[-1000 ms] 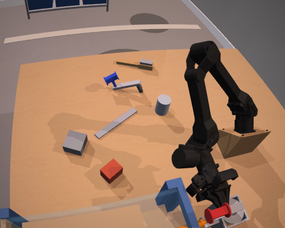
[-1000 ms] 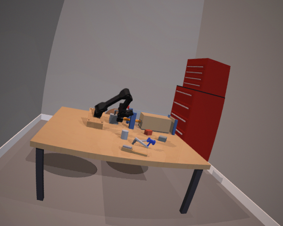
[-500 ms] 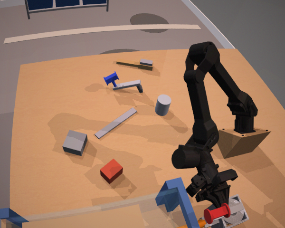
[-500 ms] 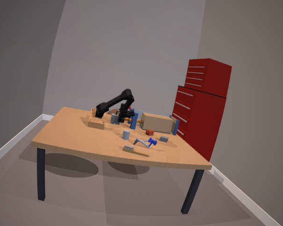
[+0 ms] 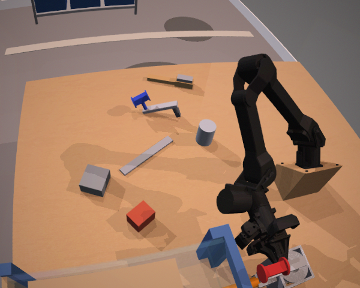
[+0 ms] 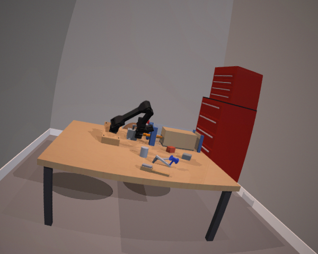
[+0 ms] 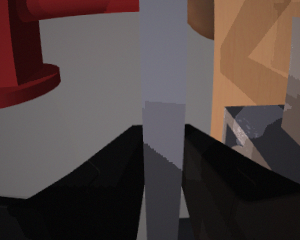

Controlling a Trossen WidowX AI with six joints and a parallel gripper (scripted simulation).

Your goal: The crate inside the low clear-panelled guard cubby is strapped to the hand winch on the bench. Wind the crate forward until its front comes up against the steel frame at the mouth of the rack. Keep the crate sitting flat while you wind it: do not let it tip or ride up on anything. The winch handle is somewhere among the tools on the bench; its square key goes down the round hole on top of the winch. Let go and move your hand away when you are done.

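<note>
Now: gripper tip 10 mm short of the red-gripped winch handle and 10 mm below it. From my gripper tip the other things lie so: blue steel frame (110 mm ahead, 10 mm to the left, 20 mm below); then red knob (50 mm ahead, 40 mm above); then grey winch (60 mm behind, 20 mm to the right, 90 mm below).
</note>
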